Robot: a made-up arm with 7 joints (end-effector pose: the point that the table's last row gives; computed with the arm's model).
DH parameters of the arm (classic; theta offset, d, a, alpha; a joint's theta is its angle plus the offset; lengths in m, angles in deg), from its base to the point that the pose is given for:
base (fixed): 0 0.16 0 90
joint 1: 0 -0.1 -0.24 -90
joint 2: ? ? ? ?
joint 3: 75.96 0 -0.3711 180
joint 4: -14.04 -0.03 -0.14 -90
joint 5: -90 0.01 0.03 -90
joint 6: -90 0.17 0.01 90
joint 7: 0 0.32 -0.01 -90
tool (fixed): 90 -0.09 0 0
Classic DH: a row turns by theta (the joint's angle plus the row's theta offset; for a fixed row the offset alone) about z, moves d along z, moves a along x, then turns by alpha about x.
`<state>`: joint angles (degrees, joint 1 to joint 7).
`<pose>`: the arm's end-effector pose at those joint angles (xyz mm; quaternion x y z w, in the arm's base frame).
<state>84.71 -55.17 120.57 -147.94 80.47 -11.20 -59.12</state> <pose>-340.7 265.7 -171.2 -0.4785 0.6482 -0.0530 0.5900</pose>
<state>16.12 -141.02 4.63 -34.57 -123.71 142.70 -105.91</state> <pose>-379.5 452.6 -450.4 -0.6971 0.5265 -0.3706 0.3154</pose>
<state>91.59 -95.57 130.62 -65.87 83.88 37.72 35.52</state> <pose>-464.2 243.2 -112.1 -0.7701 0.2298 0.3818 0.4565</pose>
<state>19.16 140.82 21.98 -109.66 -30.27 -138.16 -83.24</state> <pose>-197.2 538.1 -227.2 -0.6611 0.6151 -0.3781 0.2041</pose>
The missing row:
joint 2: -90 0.07 0.03 90
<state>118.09 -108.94 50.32 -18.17 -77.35 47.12 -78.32</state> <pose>212.4 92.9 -232.5 0.9982 -0.0153 0.0505 0.0283</pose>
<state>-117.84 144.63 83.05 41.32 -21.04 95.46 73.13</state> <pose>81.2 732.7 104.2 0.5370 -0.7270 0.4081 0.1287</pose>
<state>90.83 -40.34 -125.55 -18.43 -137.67 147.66 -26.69</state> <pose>-265.4 710.3 207.4 0.1955 -0.2939 -0.7653 0.5383</pose>
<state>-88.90 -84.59 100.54 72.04 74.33 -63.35 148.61</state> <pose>-292.4 379.6 720.6 0.7993 -0.2425 0.2090 0.5085</pose>
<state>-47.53 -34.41 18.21 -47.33 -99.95 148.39 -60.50</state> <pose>-526.6 -379.0 354.9 0.8235 0.4588 -0.3306 0.0451</pose>
